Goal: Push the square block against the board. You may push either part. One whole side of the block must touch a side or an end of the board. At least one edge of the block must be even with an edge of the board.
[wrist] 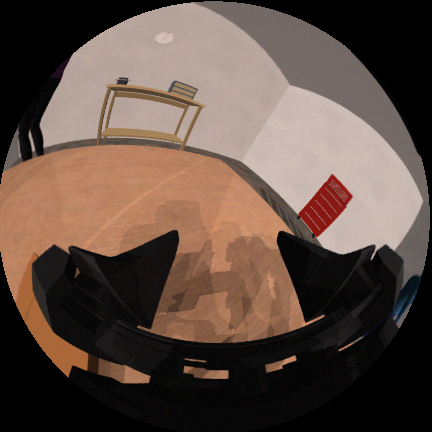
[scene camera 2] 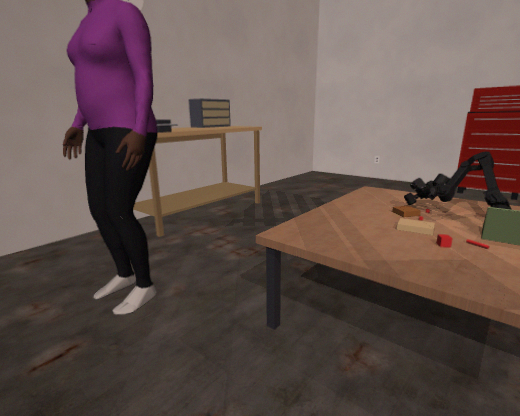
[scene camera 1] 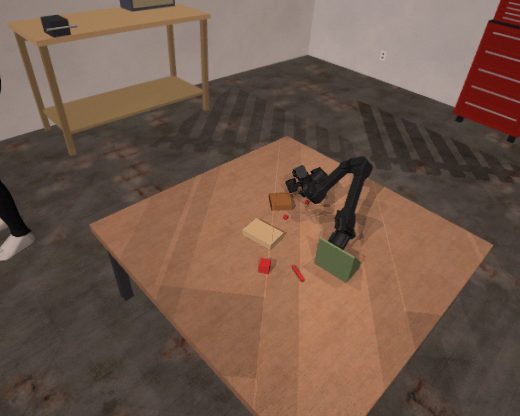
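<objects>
Pale tan board (scene camera 1: 267, 236), 1.60 m from the lens.
</objects>
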